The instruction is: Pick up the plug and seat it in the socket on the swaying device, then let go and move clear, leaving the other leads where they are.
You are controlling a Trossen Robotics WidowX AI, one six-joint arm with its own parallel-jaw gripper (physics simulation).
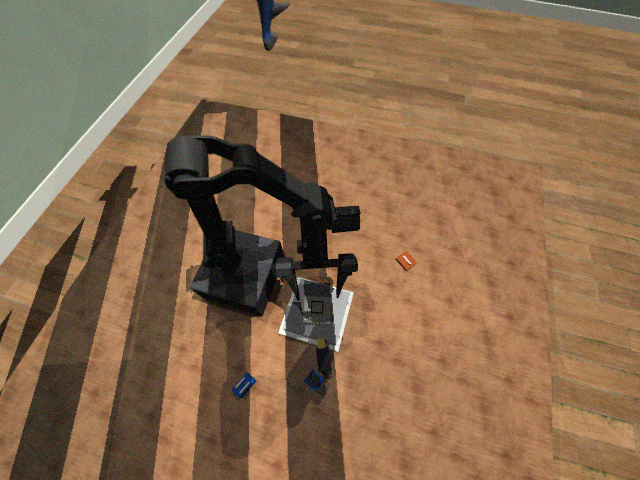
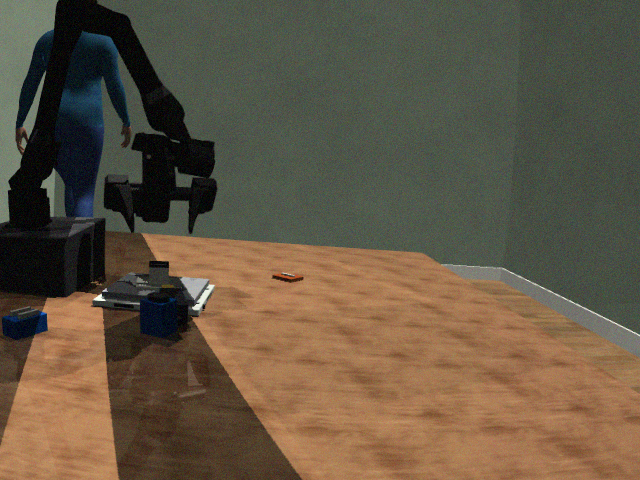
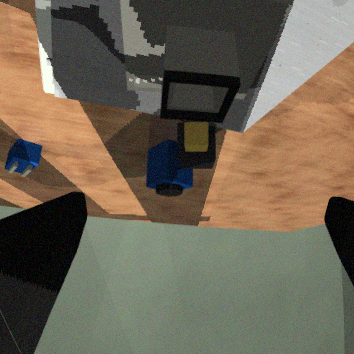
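The plug, a dark body with a yellow tip (image 1: 321, 343) (image 2: 167, 286) (image 3: 196, 136), is out of the socket, off the device's front edge. Its yellow end points toward the device and its dark end is close beside a blue block; whether it touches either is unclear. The socket, a black-rimmed square opening (image 1: 311, 307) (image 2: 158, 264) (image 3: 200, 77), is empty on the grey-topped device with a white base (image 1: 345, 310) (image 2: 205, 303) (image 3: 310, 45). My gripper (image 1: 318, 298) (image 2: 161, 232) (image 3: 209, 207) is wide open and empty, above the device.
A blue block with a round dark top (image 1: 313, 380) (image 2: 157, 316) (image 3: 161, 165) stands beside the plug. A blue two-pronged lead (image 1: 243, 385) (image 2: 24, 325) (image 3: 27, 151) lies to the left. An orange piece (image 1: 406, 260) (image 2: 287, 277) lies right of the device. A person (image 2: 82, 103) stands behind the arm.
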